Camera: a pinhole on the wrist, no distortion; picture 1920 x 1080 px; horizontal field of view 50.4 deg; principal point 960.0 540.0 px. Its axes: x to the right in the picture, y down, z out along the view. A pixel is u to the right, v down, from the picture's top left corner.
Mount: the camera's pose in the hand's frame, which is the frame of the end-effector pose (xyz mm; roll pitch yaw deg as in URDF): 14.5 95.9 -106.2 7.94 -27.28 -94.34
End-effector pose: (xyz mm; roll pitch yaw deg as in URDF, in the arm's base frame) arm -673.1 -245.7 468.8 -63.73 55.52 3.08
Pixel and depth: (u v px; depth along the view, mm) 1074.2 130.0 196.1
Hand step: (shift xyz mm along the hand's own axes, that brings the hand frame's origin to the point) -45.6 177.5 66.6
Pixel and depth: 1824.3 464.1 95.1
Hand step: -1.6 104.3 -4.5
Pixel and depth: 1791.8 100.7 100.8
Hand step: -20.2 106.4 -1.3
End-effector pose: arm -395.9 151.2 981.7 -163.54 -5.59 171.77
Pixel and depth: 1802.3 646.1 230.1
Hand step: -3.8 118.1 141.4
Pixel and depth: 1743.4 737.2 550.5
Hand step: -3.8 162.9 481.8
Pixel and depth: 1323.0 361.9 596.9
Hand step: -106.1 278.8 461.5
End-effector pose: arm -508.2 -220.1 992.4 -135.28 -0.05 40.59
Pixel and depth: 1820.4 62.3 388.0
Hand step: -126.8 131.6 299.2
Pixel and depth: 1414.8 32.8 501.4
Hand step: -168.6 230.5 371.1
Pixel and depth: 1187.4 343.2 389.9
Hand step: -66.1 238.4 252.3
